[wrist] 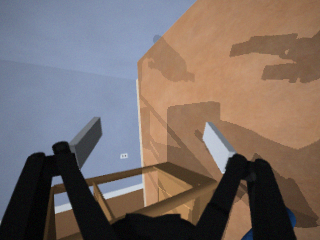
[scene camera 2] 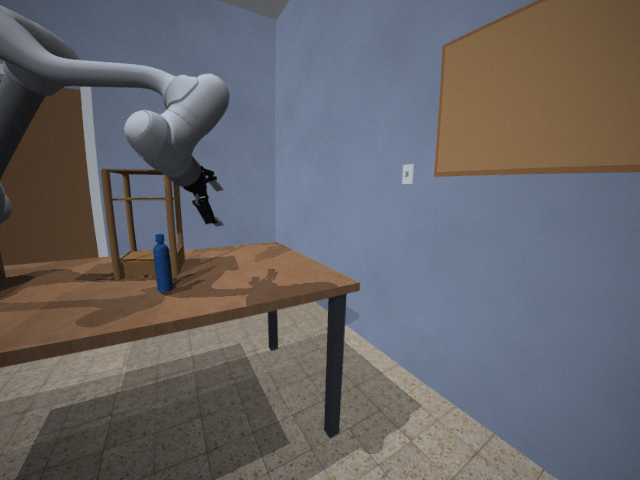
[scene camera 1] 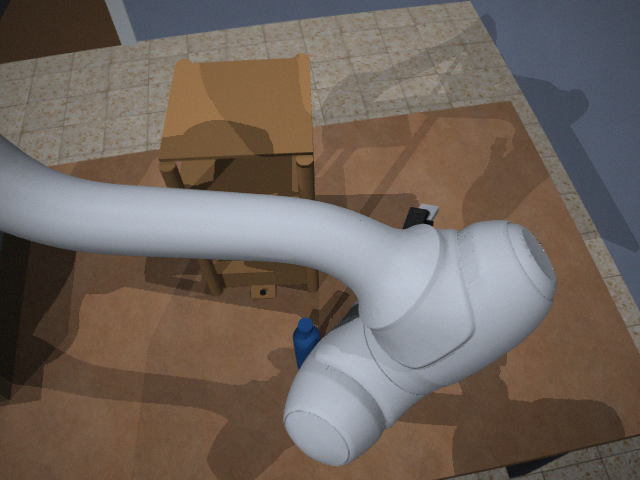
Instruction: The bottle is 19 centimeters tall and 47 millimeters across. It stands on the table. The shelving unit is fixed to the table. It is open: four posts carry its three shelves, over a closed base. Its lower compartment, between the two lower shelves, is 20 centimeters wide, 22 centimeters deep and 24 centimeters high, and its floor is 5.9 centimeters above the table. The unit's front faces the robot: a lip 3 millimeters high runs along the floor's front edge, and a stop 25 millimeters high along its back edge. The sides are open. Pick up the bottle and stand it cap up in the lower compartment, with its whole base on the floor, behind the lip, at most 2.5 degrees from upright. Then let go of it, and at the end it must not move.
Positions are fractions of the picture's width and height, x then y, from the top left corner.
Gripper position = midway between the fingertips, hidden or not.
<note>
In view: my gripper (scene camera 2: 0.34, 0.43), a blue bottle (scene camera 1: 0.47, 0.72) and a shelving unit (scene camera 1: 0.38, 0.25).
The blue bottle shows as well in scene camera 2 (scene camera 2: 0.25, 0.53). My gripper shows as well in the wrist view (wrist: 0.48, 0.54). The shelving unit shows as well in scene camera 2 (scene camera 2: 0.21, 0.55).
</note>
